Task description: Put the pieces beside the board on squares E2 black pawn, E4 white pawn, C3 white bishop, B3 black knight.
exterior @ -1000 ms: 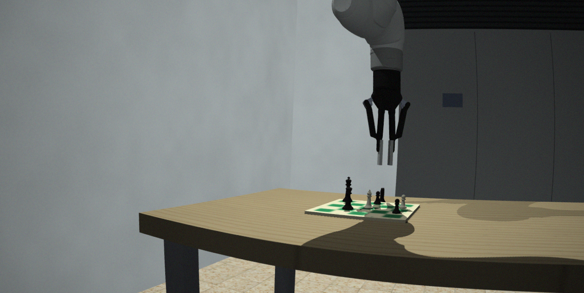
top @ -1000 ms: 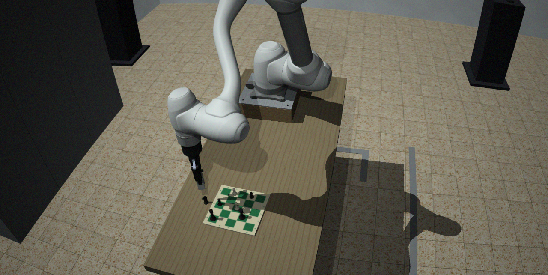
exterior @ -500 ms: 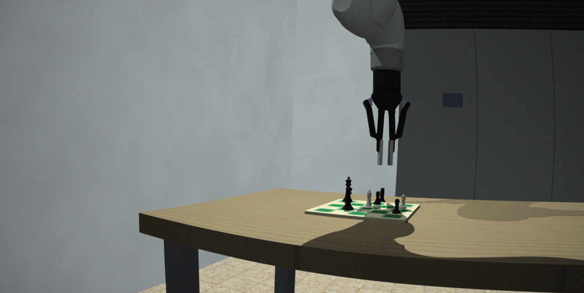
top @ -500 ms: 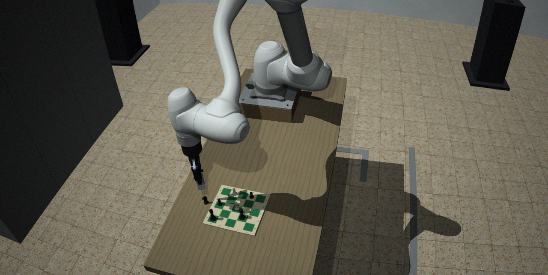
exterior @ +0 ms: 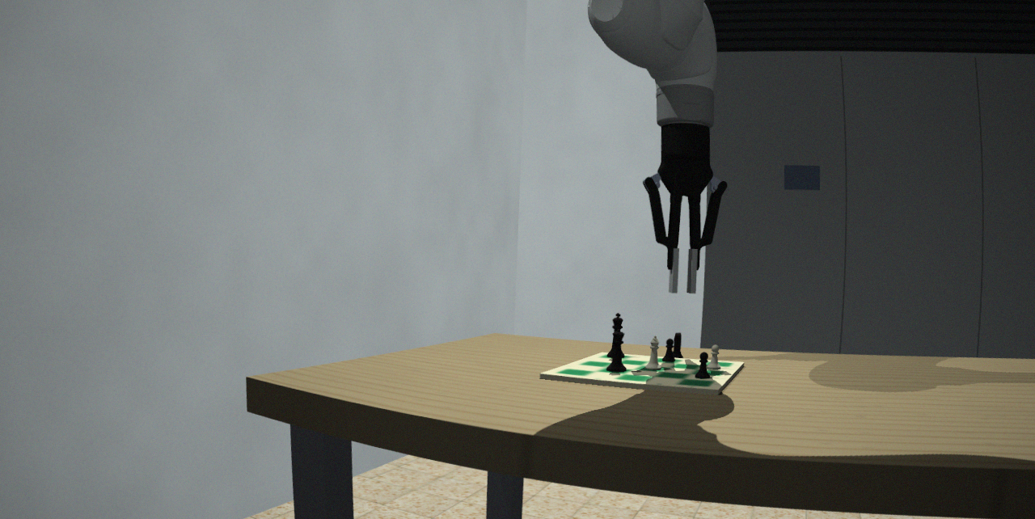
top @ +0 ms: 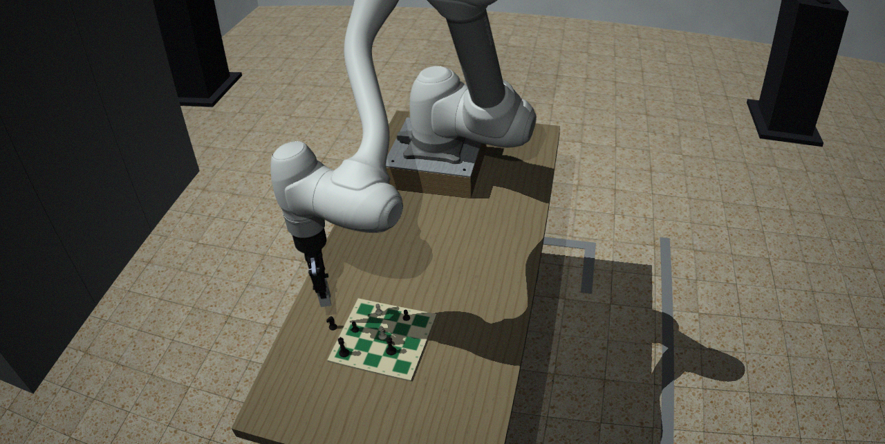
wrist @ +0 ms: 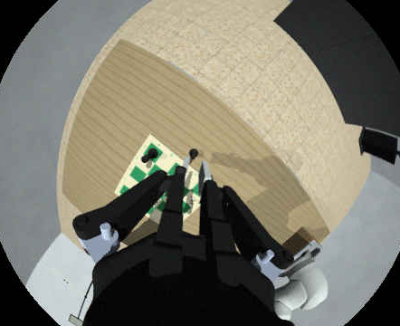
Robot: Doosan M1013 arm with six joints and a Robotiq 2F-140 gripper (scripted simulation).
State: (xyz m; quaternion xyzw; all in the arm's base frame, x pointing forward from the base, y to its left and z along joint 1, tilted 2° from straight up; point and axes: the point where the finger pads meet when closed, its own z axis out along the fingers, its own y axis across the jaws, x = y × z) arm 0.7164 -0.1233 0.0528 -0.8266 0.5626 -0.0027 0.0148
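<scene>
Now: the black knight 120 mm below my hand. From my hand the other things lie so: white bishop 140 mm to the left, 100 mm below, 10 mm ahead; white pawn 110 mm to the left, 110 mm below, 70 mm behind; green-and-cream chessboard 140 mm to the left, 130 mm below, 10 mm ahead.
</scene>
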